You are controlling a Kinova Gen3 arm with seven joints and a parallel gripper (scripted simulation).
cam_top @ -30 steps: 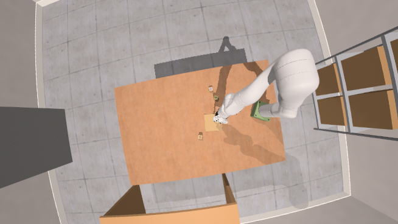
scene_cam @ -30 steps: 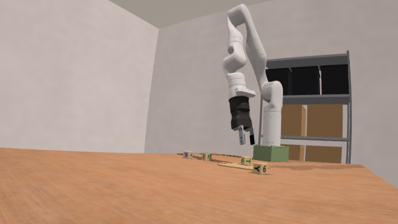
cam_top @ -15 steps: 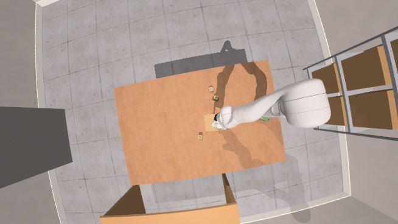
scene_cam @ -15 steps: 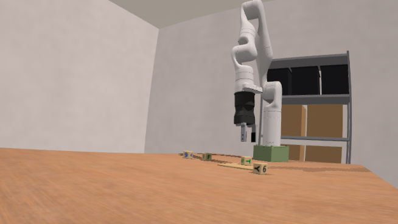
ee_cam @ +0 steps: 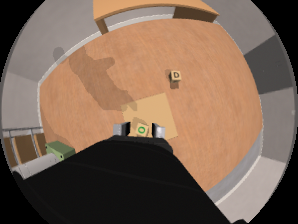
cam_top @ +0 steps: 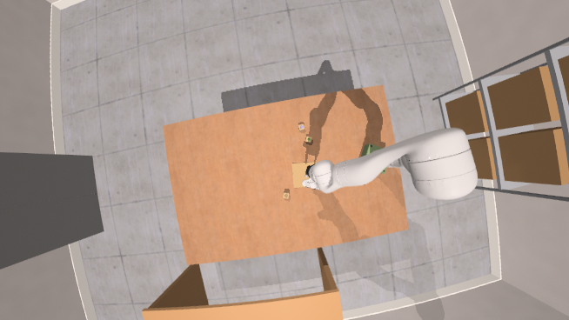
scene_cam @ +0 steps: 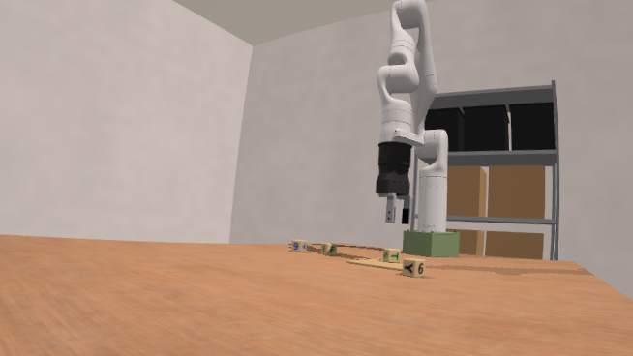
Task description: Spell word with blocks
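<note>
The wooden block lies 90 mm below my hand, 10 mm to the right of it and 10 mm behind it. From my hand the other things lie so: green-lettered block: 190 mm to the right, 90 mm below, 40 mm behind; then tan mat: 110 mm below, 20 mm ahead; then blue-lettered block: 270 mm to the right, 90 mm below, 10 mm behind.
</note>
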